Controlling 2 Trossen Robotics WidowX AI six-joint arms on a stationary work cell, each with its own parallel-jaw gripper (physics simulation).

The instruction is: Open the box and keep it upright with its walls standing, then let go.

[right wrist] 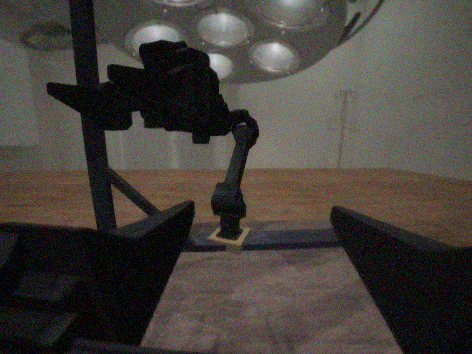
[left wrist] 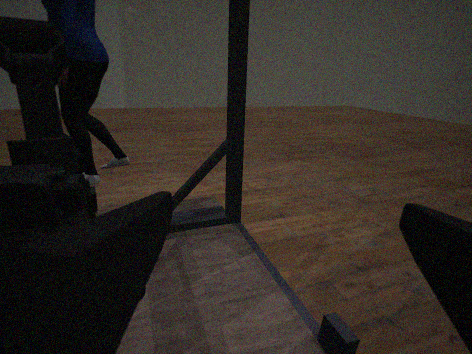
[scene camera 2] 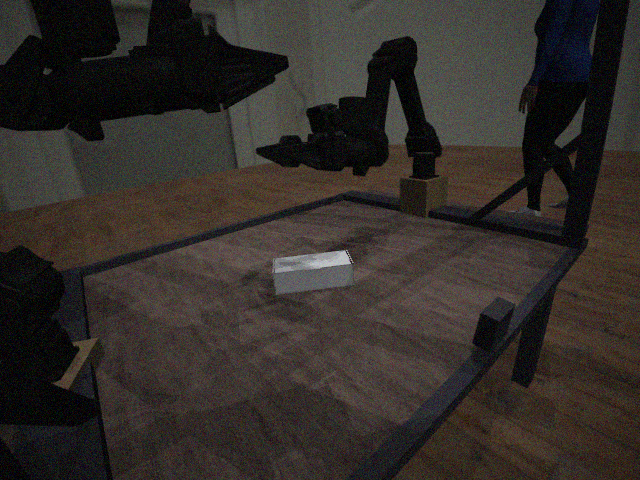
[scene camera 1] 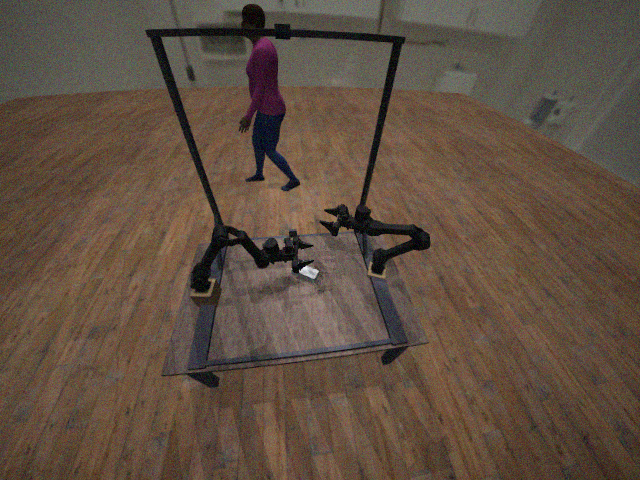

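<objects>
On a black overhead frame, [left wrist: 233,147] and [scene camera 2: 585,143] are the same spot.
</objects>
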